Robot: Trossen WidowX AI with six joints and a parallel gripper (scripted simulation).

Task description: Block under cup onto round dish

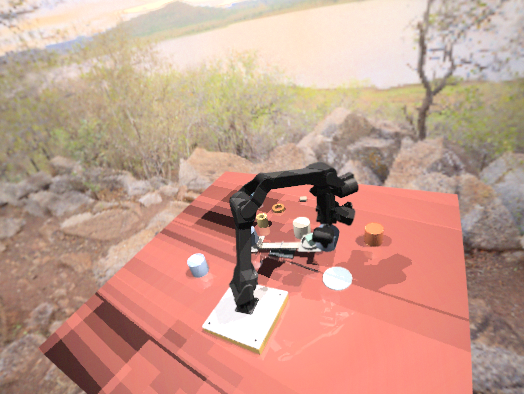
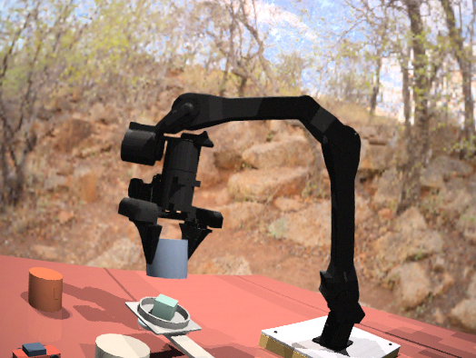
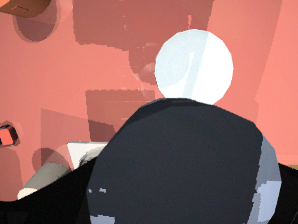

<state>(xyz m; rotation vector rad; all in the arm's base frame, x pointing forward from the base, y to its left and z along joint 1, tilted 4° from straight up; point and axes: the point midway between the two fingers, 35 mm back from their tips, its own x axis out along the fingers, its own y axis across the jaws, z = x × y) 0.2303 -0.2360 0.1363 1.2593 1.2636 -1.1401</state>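
Right now my gripper tip is 70 mm to the right of the green block, 50 mm short of it and 50 mm above it. The rest, counted from my gripper tip: white round dish: 140 mm below, 40 mm to the right, 40 mm behind; balance: 190 mm to the left, 100 mm below, 50 mm ahead; cream cylinder: 160 mm ahead, 130 mm to the left, 100 mm below.
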